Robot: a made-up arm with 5 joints.
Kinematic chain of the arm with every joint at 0, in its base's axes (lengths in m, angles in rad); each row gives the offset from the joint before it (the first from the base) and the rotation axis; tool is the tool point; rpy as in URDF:
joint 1: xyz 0.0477 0 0.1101 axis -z
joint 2: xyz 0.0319 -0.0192 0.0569 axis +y
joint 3: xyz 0.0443 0 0.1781 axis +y
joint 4: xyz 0.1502 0 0.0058 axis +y
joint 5: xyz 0.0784 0.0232 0 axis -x
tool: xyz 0 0 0 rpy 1.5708 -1.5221 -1.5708
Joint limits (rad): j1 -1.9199..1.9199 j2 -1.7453..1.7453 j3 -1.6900..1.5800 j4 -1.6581..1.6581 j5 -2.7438..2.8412
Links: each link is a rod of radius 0.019 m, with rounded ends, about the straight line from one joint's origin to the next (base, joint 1, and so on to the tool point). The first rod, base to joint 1, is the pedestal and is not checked.
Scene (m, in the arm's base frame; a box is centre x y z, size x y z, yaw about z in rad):
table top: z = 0
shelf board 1: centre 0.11 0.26 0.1 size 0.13 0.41 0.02 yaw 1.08
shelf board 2: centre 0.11 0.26 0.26 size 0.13 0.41 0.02 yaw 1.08
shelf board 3: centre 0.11 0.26 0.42 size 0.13 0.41 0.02 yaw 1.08
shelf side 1: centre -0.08 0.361 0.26 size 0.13 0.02 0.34 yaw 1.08
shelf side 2: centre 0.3 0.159 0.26 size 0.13 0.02 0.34 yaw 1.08
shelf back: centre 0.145 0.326 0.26 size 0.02 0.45 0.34 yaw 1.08
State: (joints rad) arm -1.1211 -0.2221 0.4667 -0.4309 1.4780
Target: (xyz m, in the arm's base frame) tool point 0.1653 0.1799 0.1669
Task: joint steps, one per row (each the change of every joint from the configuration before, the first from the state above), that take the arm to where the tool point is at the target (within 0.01 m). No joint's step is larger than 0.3 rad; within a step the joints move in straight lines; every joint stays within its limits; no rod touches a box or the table.
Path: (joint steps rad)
1: -0.0150 -0.2702 0.1830 0.0203 0.0000
2: -0.0150 -0.2702 0.1829 0.0204 0.0000
3: -0.0150 -0.2701 0.1830 0.0203 0.0000
4: 0.1526 0.1362 0.2822 0.1536 0.0000
5: 0.1527 0.1363 0.2822 0.1536 0.0000
6: -0.0375 0.2492 -0.1850 -0.0609 0.0000
7: -0.0374 0.2492 -0.1850 -0.0609 0.0000
8: -0.0375 0.2492 -0.1849 -0.0609 0.0000

